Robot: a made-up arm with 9 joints.
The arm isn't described. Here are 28 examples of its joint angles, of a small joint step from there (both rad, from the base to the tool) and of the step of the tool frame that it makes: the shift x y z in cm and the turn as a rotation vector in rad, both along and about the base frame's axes.
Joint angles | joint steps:
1: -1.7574 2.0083 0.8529 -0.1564 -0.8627 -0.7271 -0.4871 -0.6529 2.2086 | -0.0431 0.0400 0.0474 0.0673 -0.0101 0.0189 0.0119 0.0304 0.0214
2: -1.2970 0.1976 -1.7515 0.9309 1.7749 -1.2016 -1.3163 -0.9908 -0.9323 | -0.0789 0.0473 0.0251 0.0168 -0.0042 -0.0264 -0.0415 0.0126 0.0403
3: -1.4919 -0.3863 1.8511 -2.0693 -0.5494 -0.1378 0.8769 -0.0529 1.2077 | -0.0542 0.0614 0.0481 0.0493 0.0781 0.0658 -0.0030 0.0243 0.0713
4: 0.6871 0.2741 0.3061 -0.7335 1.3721 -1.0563 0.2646 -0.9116 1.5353 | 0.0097 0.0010 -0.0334 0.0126 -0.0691 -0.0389 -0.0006 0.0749 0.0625
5: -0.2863 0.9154 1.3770 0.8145 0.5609 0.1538 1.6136 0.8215 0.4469 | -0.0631 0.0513 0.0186 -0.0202 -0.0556 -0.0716 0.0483 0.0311 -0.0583
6: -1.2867 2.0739 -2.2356 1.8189 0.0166 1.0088 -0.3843 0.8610 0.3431 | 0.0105 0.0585 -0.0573 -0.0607 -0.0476 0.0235 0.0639 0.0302 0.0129
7: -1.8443 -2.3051 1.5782 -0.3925 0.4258 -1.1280 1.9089 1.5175 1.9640 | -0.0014 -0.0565 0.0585 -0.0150 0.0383 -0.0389 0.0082 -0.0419 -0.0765
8: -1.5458 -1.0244 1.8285 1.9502 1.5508 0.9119 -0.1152 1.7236 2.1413 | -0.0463 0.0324 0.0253 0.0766 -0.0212 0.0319 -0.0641 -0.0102 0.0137
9: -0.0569 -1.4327 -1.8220 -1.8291 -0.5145 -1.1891 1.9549 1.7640 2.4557 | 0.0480 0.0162 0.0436 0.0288 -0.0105 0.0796 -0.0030 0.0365 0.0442
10: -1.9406 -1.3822 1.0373 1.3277 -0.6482 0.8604 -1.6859 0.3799 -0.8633 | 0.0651 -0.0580 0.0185 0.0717 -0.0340 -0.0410 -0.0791 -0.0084 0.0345
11: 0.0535 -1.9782 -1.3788 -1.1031 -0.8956 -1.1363 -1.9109 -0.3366 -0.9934 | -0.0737 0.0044 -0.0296 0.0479 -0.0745 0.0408 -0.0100 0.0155 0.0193
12: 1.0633 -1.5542 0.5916 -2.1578 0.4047 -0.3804 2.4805 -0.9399 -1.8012 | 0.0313 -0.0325 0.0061 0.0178 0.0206 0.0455 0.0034 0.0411 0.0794
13: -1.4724 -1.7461 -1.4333 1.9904 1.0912 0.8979 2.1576 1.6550 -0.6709 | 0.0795 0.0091 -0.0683 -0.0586 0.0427 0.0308 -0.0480 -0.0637 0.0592
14: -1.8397 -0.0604 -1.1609 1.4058 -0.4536 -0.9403 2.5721 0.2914 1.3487 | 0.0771 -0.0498 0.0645 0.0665 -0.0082 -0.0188 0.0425 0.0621 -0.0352
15: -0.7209 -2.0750 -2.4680 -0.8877 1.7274 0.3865 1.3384 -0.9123 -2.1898 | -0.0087 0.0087 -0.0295 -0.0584 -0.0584 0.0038 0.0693 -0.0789 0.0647
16: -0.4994 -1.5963 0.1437 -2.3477 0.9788 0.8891 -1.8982 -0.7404 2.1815 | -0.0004 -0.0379 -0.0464 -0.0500 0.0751 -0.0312 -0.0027 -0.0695 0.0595
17: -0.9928 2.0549 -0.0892 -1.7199 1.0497 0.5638 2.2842 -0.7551 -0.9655 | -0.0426 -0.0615 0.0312 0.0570 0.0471 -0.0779 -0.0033 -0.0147 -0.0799
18: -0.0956 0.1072 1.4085 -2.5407 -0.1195 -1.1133 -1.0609 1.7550 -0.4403 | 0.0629 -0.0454 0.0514 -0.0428 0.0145 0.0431 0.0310 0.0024 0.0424
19: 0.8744 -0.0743 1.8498 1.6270 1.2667 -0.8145 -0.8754 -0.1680 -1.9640 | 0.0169 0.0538 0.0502 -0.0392 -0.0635 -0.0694 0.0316 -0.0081 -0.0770
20: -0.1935 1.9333 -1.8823 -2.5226 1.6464 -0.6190 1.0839 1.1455 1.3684 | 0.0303 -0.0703 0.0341 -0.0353 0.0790 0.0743 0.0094 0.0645 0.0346
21: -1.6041 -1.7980 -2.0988 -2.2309 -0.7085 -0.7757 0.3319 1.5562 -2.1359 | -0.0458 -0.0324 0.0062 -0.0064 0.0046 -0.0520 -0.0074 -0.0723 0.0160
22: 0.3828 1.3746 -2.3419 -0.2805 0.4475 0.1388 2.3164 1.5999 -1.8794 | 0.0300 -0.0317 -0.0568 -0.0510 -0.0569 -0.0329 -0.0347 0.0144 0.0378
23: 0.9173 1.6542 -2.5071 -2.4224 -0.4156 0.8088 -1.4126 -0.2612 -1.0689 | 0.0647 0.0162 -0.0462 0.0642 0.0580 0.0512 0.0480 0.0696 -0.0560
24: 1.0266 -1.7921 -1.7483 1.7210 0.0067 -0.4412 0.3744 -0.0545 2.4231 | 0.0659 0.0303 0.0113 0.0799 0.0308 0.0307 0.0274 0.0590 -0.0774
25: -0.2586 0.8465 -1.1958 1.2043 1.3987 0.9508 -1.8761 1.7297 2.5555 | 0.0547 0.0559 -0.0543 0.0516 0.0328 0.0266 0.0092 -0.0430 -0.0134
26: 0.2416 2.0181 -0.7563 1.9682 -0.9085 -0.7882 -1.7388 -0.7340 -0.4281 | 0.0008 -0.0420 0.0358 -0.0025 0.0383 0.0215 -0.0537 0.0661 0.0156
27: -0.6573 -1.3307 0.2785 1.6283 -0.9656 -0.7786 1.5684 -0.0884 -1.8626 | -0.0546 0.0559 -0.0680 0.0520 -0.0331 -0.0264 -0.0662 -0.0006 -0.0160
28: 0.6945 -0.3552 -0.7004 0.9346 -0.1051 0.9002 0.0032 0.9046 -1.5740 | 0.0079 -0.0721 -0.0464 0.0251 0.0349 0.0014 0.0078 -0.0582 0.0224
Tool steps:
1: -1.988 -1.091 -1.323 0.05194 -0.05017 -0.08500
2: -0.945 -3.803 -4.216 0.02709 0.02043 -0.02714
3: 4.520 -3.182 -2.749 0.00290 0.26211 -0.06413
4: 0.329 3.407 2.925 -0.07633 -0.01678 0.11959
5: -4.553 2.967 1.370 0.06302 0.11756 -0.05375
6: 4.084 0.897 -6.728 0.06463 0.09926 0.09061
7: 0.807 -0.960 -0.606 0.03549 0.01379 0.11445
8: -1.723 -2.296 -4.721 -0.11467 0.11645 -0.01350
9: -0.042 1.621 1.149 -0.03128 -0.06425 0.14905
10: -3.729 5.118 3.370 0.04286 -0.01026 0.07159
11: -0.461 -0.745 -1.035 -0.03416 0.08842 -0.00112
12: -2.192 -4.888 -1.752 -0.12069 -0.01797 0.00841
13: -1.499 0.088 -0.747 -0.00157 -0.06530 0.03934
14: 4.151 2.583 3.092 0.09748 -0.09578 0.03989
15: 1.174 -3.221 -4.617 -0.08696 0.01379 -0.09307
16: -4.315 0.671 6.340 0.01224 -0.15553 0.06314
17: 2.351 -0.439 0.090 -0.02444 0.06878 0.04877
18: -1.892 8.307 5.111 0.09842 -0.03566 0.15781
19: 3.623 -0.926 3.047 -0.14091 0.09812 0.13625
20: -4.379 -3.523 2.195 0.17780 -0.07486 0.03993
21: 0.905 -2.289 -0.669 -0.08209 0.04117 -0.05760
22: -0.873 -3.712 1.612 0.00104 0.03851 0.08956
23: 0.773 2.052 -7.617 0.08847 -0.14173 0.00565
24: 0.750 1.149 1.716 -0.00060 -0.05396 0.11163
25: -2.106 -1.378 0.062 -0.00521 0.08135 0.00517
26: 2.671 1.129 -0.701 0.06316 -0.04232 0.06957
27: 9.162 -3.627 3.330 0.15818 0.05535 -0.11571
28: -3.424 -2.268 -1.566 0.03826 0.05707 -0.04407
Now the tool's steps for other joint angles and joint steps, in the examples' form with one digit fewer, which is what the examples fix.
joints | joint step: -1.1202 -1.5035 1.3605 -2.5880 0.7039 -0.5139 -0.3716 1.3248 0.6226 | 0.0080 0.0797 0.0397 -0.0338 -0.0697 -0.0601 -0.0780 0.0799 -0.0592
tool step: -0.63 2.39 -10.00 0.1244 -0.1443 -0.0013
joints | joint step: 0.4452 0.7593 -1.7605 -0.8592 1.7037 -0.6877 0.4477 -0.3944 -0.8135 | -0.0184 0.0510 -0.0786 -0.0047 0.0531 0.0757 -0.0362 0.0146 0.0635
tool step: -0.29 5.34 -3.09 -0.1118 -0.0727 -0.0929
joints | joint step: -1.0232 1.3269 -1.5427 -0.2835 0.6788 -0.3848 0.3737 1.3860 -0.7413 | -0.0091 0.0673 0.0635 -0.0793 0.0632 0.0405 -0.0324 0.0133 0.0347
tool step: 0.61 3.92 -3.39 0.0597 0.0792 0.0349
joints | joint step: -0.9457 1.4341 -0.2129 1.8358 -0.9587 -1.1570 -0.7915 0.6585 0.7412 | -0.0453 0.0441 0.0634 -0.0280 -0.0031 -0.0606 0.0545 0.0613 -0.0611
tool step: -2.88 2.53 -2.55 -0.0493 -0.0944 -0.0995
